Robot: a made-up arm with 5 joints. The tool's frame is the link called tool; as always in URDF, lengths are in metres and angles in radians. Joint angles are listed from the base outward. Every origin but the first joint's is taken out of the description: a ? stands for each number. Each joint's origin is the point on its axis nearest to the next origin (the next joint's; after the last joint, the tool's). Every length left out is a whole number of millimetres.
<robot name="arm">
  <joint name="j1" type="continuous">
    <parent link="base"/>
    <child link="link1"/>
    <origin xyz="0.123 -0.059 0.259" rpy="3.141 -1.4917 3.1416"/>
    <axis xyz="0 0 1"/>
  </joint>
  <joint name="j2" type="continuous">
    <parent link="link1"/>
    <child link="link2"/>
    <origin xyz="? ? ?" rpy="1.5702 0 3.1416"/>
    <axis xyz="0 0 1"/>
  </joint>
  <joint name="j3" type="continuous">
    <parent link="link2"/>
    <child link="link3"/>
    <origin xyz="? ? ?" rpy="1.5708 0 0.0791"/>
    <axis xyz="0 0 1"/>
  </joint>
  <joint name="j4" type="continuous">
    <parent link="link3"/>
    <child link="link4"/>
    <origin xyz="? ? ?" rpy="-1.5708 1.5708 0"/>
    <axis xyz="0 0 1"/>
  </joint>
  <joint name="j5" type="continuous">
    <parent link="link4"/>
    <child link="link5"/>
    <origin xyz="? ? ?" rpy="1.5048 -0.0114 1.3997"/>
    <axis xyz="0 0 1"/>
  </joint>
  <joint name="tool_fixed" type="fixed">
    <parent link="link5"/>
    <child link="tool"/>
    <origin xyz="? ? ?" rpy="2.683 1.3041 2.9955"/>
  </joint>
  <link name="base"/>
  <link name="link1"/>
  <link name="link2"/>
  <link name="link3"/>
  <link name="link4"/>
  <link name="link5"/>
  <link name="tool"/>
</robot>
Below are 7 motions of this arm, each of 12 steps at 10 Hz.
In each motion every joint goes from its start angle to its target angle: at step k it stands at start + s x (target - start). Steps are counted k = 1, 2, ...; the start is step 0. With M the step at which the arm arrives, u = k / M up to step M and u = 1 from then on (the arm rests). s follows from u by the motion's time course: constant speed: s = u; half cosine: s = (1 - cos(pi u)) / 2; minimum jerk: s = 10 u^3 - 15 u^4 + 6 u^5.
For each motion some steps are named. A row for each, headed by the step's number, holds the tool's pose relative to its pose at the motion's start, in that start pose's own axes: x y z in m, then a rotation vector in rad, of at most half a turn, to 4 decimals.
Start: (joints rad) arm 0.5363 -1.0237 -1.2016 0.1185 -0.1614
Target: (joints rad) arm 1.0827 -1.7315 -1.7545 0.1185 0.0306
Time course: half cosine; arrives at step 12
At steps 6, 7, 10, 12:
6: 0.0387 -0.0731 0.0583 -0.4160 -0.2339 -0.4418
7: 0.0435 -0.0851 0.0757 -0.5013 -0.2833 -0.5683
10: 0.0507 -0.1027 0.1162 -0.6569 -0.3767 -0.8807
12: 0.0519 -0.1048 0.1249 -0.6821 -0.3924 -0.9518

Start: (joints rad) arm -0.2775 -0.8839 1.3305 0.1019 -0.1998
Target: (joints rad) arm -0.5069 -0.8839 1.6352 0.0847 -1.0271
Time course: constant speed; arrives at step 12
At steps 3, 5, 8, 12:
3: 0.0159 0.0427 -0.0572 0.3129 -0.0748 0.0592
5: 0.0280 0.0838 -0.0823 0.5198 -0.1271 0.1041
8: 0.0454 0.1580 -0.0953 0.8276 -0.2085 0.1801
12: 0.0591 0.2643 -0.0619 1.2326 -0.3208 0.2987

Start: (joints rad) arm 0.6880 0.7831 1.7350 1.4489 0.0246
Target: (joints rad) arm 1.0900 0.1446 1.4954 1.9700 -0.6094
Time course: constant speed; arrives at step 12
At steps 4, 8, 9, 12:
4: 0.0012 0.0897 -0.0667 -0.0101 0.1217 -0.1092
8: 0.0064 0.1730 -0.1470 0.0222 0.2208 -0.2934
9: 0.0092 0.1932 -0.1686 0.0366 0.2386 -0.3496
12: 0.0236 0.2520 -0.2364 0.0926 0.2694 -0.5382

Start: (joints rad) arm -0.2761 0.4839 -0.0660 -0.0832 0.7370
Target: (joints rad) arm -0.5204 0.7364 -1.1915 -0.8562 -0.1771
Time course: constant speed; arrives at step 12
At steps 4, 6, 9, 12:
4: 0.0101 0.1235 -0.0905 0.0340 -0.2685 -0.0400
6: 0.0366 0.1730 -0.1394 0.0519 -0.4374 -0.0064
9: 0.1015 0.2355 -0.2007 0.0791 -0.7116 0.1199
12: 0.1854 0.2960 -0.2327 0.1014 -0.9860 0.3398

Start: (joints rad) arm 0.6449 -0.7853 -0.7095 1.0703 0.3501
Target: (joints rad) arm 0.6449 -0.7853 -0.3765 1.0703 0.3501
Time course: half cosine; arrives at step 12
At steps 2, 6, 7, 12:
2: 0.0003 -0.0029 -0.0021 0.0088 -0.0115 0.0169
6: 0.0041 -0.0211 -0.0165 0.0659 -0.0860 0.1264
7: 0.0058 -0.0263 -0.0209 0.0829 -0.1083 0.1591
12: 0.0121 -0.0404 -0.0338 0.1318 -0.1720 0.2528

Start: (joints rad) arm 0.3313 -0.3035 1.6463 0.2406 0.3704
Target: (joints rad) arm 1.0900 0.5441 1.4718 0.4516 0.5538
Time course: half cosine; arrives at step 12
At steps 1, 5, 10, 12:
1: 0.0004 0.0025 0.0045 -0.0136 0.0153 -0.0130
5: 0.0179 0.0683 0.0904 -0.2842 0.3183 -0.2998
10: 0.0798 0.2024 0.1818 -0.6323 0.7349 -0.8267
12: 0.0888 0.2188 0.1884 -0.6635 0.7775 -0.8956

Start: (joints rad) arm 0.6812 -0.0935 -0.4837 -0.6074 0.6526
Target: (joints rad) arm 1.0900 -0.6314 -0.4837 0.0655 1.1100
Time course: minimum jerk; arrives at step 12
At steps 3, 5, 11, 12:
3: 0.0057 -0.0149 0.0246 -0.0974 0.0113 -0.0037
5: 0.0185 -0.0391 0.0877 -0.3208 0.0374 -0.0183
11: 0.0466 -0.0325 0.2661 -0.8745 0.1072 -0.0890
12: 0.0468 -0.0321 0.2674 -0.8786 0.1078 -0.0897

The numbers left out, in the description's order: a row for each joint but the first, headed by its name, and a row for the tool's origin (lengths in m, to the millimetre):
j2: -0.048 -0.228 0
j3: 0.014 -0.137 0
j4: -0.022 0.35 0
j5: 0.075 0.011 0
tool: -0.043 -0.35 0

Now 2 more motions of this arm.
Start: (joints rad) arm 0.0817 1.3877 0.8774 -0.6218 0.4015
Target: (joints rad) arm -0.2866 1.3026 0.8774 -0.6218 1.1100
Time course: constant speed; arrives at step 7
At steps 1, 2, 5, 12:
1: 0.0011 -0.0075 0.0260 -0.0757 0.0152 0.0254
2: 0.0035 -0.0134 0.0526 -0.1515 0.0263 0.0510
5: 0.0151 -0.0205 0.1352 -0.3778 0.0359 0.1277
12: 0.0242 -0.0163 0.1907 -0.5264 0.0228 0.1765

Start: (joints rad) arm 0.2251 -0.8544 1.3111 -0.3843 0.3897
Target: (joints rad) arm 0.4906 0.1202 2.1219 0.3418 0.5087
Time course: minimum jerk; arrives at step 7
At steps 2, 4, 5, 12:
2: 0.0222 -0.0104 0.0154 0.0153 0.2237 -0.0150
4: 0.0903 -0.0638 0.0314 0.1607 0.8529 -0.1322
5: 0.1012 -0.0965 0.0276 0.2741 1.0541 -0.2172
12: 0.0982 -0.1182 0.0255 0.3589 1.1479 -0.2800

